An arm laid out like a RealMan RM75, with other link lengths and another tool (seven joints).
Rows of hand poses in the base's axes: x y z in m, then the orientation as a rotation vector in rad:
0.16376 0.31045 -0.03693 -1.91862 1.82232 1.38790
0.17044 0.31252 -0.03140 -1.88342 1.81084 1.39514
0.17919 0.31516 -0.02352 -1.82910 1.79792 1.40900
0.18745 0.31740 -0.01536 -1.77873 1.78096 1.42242
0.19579 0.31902 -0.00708 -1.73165 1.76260 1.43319
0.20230 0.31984 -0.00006 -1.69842 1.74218 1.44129
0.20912 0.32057 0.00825 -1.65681 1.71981 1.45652
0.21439 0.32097 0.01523 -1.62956 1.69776 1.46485
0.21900 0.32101 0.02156 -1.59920 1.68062 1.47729
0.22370 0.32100 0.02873 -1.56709 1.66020 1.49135
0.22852 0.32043 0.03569 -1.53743 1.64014 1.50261
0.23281 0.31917 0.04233 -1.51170 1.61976 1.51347
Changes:
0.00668 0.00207 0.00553 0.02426 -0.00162 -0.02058
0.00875 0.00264 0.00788 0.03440 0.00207 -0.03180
0.00826 0.00224 0.00816 0.03526 0.00103 -0.02857
0.00834 0.00162 0.00828 0.03436 -0.00064 -0.02685
0.00651 0.00082 0.00702 0.02943 -0.00297 -0.01772
0.00682 0.00073 0.00831 0.03547 0.00180 -0.02076
0.00527 0.00040 0.00698 0.02805 -0.00295 -0.01312
0.00461 0.00004 0.00633 0.02671 0.00263 -0.01427
0.00470 -0.00001 0.00717 0.02996 0.00275 -0.01431
0.00482 -0.00057 0.00696 0.02823 0.00116 -0.01362
0.00429 -0.00126 0.00664 0.02672 0.00066 -0.01088

